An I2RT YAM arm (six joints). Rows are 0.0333 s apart.
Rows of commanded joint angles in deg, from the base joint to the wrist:
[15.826, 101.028, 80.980, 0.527, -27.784, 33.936]
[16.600, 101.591, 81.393, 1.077, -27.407, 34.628]
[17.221, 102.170, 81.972, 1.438, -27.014, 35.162]
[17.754, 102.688, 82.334, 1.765, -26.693, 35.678]
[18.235, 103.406, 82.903, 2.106, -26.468, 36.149]
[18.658, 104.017, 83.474, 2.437, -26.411, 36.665]
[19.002, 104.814, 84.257, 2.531, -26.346, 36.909]
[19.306, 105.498, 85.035, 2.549, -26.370, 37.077]
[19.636, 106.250, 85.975, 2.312, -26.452, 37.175]
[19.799, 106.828, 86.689, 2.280, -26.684, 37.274]
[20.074, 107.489, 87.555, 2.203, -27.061, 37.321]
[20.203, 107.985, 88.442, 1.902, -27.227, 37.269]
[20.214, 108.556, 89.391, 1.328, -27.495, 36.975]
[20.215, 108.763, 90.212, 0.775, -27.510, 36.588]
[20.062, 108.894, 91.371, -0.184, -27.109, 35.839]
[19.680, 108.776, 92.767, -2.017, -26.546, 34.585]
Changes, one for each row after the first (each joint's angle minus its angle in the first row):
[0.774, 0.563, 0.413, 0.550, 0.377, 0.692]
[1.395, 1.142, 0.992, 0.911, 0.770, 1.226]
[1.928, 1.660, 1.354, 1.238, 1.091, 1.742]
[2.409, 2.378, 1.923, 1.579, 1.316, 2.213]
[2.832, 2.989, 2.494, 1.910, 1.373, 2.729]
[3.176, 3.786, 3.277, 2.004, 1.438, 2.973]
[3.480, 4.470, 4.055, 2.022, 1.414, 3.141]
[3.810, 5.222, 4.995, 1.785, 1.332, 3.239]
[3.973, 5.800, 5.709, 1.753, 1.100, 3.338]
[4.248, 6.461, 6.575, 1.676, 0.723, 3.385]
[4.377, 6.957, 7.462, 1.375, 0.557, 3.333]
[4.388, 7.528, 8.411, 0.801, 0.289, 3.039]
[4.389, 7.735, 9.232, 0.248, 0.274, 2.652]
[4.236, 7.866, 10.391, -0.711, 0.675, 1.903]
[3.854, 7.748, 11.787, -2.544, 1.238, 0.649]

